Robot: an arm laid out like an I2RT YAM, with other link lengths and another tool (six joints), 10 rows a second.
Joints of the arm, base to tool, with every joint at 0 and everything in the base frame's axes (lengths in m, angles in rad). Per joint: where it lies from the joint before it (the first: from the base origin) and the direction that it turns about. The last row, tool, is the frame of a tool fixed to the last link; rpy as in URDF.
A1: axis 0 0 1 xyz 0 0 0.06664
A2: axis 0 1 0 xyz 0.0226 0.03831 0.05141
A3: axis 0 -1 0 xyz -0.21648 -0.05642 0
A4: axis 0 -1 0 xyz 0.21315 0.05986 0.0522
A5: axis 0 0 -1 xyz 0.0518 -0.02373 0.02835
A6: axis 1 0 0 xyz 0.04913 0 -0.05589
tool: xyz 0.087 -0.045 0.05 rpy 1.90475 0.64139 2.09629
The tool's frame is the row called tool.
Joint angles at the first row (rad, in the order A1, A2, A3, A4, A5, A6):
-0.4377 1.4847 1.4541 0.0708 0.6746 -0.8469
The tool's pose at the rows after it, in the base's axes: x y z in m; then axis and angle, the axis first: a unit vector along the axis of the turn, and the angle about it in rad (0 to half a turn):
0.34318, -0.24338, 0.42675, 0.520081, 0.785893, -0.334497, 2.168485
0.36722, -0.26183, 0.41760, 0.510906, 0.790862, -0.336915, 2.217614
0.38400, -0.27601, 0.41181, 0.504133, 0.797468, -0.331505, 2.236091
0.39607, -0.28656, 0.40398, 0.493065, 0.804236, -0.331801, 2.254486
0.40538, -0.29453, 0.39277, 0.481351, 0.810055, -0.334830, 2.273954
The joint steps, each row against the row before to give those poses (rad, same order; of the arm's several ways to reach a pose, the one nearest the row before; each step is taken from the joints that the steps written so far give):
-0.0306 0.1728 0.1959 -0.0436 0.0138 -0.0052
-0.0172 0.1322 0.1453 -0.0594 -0.0142 -0.0094
-0.0166 0.0989 0.1188 -0.0455 -0.0289 0.0032
-0.0153 0.0664 0.0673 -0.0174 -0.0282 -0.0139
-0.0122 0.0443 0.0220 0.0088 -0.0223 -0.0201

